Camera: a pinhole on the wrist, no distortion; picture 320 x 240 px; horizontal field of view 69.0 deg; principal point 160.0 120.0 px. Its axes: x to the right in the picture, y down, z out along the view. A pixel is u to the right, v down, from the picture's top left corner.
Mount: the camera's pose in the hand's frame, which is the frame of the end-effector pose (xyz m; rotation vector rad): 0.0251 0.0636 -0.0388 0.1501 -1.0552 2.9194
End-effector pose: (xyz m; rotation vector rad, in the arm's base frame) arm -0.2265 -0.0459 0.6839 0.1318 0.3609 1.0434
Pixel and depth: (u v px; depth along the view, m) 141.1 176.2 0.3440
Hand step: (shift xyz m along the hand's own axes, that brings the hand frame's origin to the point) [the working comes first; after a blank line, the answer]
In the camera's frame: -0.0279 0.0830 0.3440

0.0748 -0.2201 0.1686
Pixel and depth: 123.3 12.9 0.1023
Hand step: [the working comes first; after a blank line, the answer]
In the camera's frame: -0.0161 -0.0471 0.1023

0.0523 0.0344 0.0677
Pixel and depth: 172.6 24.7 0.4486
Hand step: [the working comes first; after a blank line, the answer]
In the camera's frame: 0.0243 -0.1836 0.4486

0.0483 -0.0820 0.4236
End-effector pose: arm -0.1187 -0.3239 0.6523 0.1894 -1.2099 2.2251
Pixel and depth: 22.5 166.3 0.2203
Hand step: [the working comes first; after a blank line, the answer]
In the camera's frame: -0.1301 0.0438 0.2203

0.1692 -0.1108 0.0885
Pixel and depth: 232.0 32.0 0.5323
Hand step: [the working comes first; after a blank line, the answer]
In the camera's frame: 0.1646 -0.2012 0.5323

-0.0835 -0.1222 0.5131
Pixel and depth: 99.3 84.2 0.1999
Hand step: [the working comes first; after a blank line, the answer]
In the camera's frame: -0.0521 -0.0307 0.1999

0.0948 -0.0405 0.1283
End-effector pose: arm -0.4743 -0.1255 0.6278 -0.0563 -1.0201 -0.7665
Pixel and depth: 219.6 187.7 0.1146
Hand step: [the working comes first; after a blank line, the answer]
In the camera's frame: 0.0293 0.0333 0.1146

0.0029 -0.0353 0.0307
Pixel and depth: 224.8 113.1 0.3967
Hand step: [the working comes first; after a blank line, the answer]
In the camera's frame: 0.1104 -0.0118 0.3967

-0.0525 -0.1811 0.2834
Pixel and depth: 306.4 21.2 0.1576
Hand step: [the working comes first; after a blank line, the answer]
In the camera's frame: 0.0991 -0.0669 0.1576

-0.0567 0.0142 0.1344
